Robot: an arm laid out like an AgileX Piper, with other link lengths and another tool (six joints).
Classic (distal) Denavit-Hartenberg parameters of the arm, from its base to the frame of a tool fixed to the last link. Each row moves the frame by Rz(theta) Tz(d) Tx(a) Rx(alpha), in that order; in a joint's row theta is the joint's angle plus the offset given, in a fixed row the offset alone. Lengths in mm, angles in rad.
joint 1: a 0, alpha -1.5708, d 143.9, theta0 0
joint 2: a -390.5, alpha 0, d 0, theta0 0.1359
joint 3: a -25.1, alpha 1.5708, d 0, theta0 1.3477
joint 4: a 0, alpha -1.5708, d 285.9, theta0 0
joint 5: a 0, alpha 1.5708, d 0, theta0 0
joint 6: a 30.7, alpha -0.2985, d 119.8, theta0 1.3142
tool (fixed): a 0, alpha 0, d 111.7, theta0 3.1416
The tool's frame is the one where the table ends.
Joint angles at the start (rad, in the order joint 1, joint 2, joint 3, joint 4, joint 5, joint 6):
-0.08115, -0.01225, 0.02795, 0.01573, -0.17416, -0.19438
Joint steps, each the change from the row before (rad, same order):
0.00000, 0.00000, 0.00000, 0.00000, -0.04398, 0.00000
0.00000, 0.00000, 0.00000, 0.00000, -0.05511, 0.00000
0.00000, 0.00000, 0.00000, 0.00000, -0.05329, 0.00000
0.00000, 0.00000, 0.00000, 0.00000, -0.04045, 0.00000
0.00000, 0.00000, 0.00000, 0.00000, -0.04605, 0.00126
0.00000, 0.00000, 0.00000, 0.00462, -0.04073, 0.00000
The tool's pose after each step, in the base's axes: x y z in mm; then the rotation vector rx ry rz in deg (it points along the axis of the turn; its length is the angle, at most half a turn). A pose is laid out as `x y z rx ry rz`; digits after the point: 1 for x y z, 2 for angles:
111.3 32.0 318.4 -59.58 33.08 -103.40
106.5 32.2 330.0 -56.72 30.98 -104.87
101.4 32.4 340.9 -53.94 28.94 -106.22
97.0 32.7 349.0 -51.81 27.39 -107.20
91.7 32.9 358.1 -49.33 25.66 -108.22
86.6 32.7 366.0 -46.98 24.30 -109.02

